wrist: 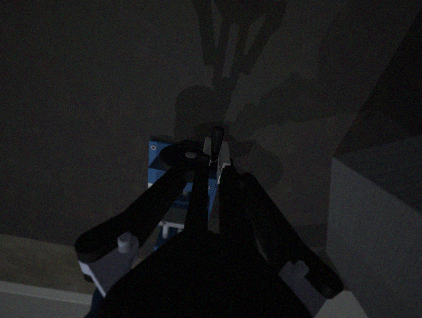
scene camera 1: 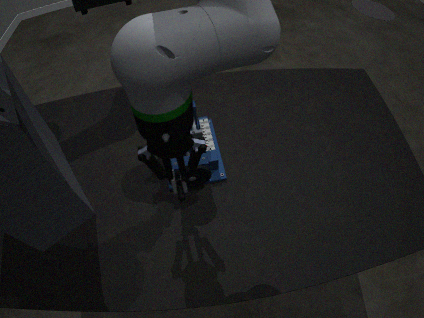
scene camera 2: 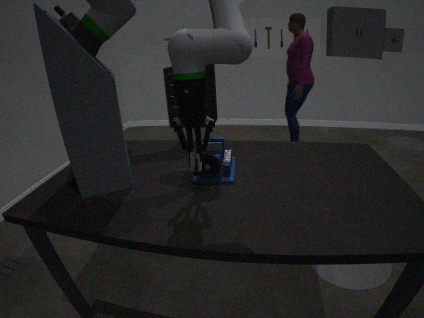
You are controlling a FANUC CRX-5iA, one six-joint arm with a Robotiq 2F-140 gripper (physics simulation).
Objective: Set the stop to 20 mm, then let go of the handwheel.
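Frame: origin at the arm's base, x ahead, y left, z up, level; centimetres.
Where they show: gripper, fingertip midpoint: [wrist: 214,148] [scene camera 1: 180,187] [scene camera 2: 196,169]; arm's base at its link origin: [scene camera 2: 80,43].
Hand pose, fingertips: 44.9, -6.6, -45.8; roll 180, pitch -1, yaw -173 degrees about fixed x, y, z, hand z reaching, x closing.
Things, the pixels of their top centre, and the offset from my fingertips, as dx, dy, dz. "*": a spot on its surface instead. Level surfaces: height alone.
- black handwheel at a spot on its surface: [wrist: 172,154] [scene camera 1: 203,175] [scene camera 2: 215,165] * +5.5, +2.8, +0.5
- blue fixture at a spot on its surface: [wrist: 154,161] [scene camera 2: 229,171] * +8.8, +8.0, -4.3
- wheel's dark crank handle at its top centre: [wrist: 215,146] [scene camera 1: 180,188] +0.1, -0.7, +1.1
- table at its surface level: dz -7.4
The black handwheel [scene camera 1: 202,175] [scene camera 2: 212,167] [wrist: 172,154] is a round disc upright on the near end of a blue fixture [scene camera 1: 221,177] [scene camera 2: 230,177] [wrist: 154,161] on the table. My gripper [scene camera 1: 178,186] [scene camera 2: 195,164] [wrist: 214,148] points down beside the wheel, its light fingertips close together around the wheel's dark crank handle [wrist: 217,137]. It is shut on that handle. A row of white pieces [scene camera 1: 207,134] [scene camera 2: 227,155] runs along the fixture. The stop cannot be told apart, and no scale reading is legible. The arm and fingers hide part of the fixture.
A large grey slanted mount [scene camera 1: 35,175] [scene camera 2: 92,125] [wrist: 375,210] stands on the table [scene camera 1: 310,200] [scene camera 2: 310,210], left of the fixture in the scene views, and carries the arm's base. A person [scene camera 2: 301,60] stands beyond the table, near a wall cabinet [scene camera 2: 355,32].
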